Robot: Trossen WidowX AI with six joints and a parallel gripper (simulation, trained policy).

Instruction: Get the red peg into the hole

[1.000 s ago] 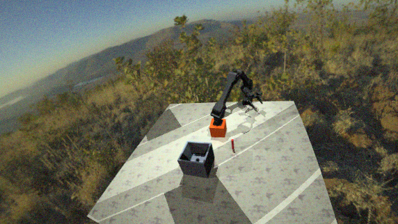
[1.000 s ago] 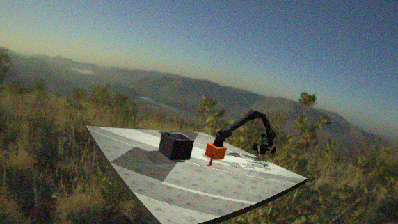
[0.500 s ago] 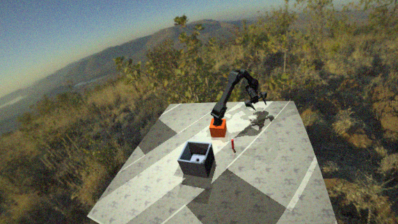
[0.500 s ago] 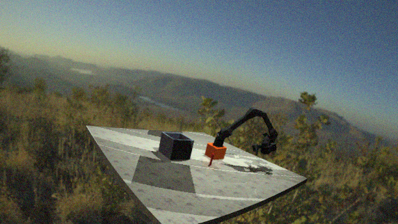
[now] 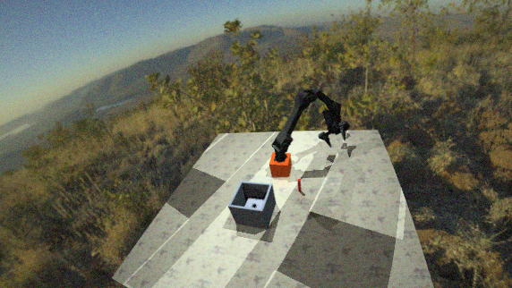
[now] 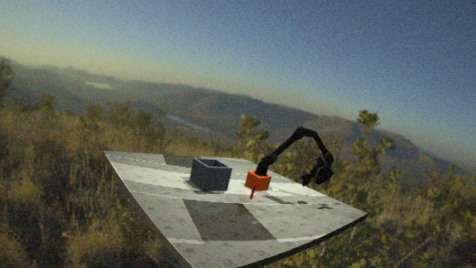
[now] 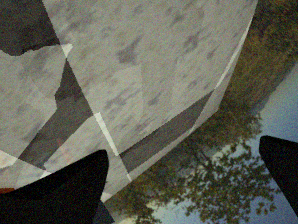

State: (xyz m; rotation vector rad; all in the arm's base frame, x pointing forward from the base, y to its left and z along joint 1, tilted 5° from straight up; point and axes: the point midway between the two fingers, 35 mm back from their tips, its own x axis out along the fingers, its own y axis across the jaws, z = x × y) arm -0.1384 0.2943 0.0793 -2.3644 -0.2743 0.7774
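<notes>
Now: the red peg 260 mm ahead of my gripper tip, 170 mm to the right of it and 100 mm below it. The rest, counted from my gripper tip: plate 440 mm ahead, 340 mm to the right, 90 mm below.
</notes>
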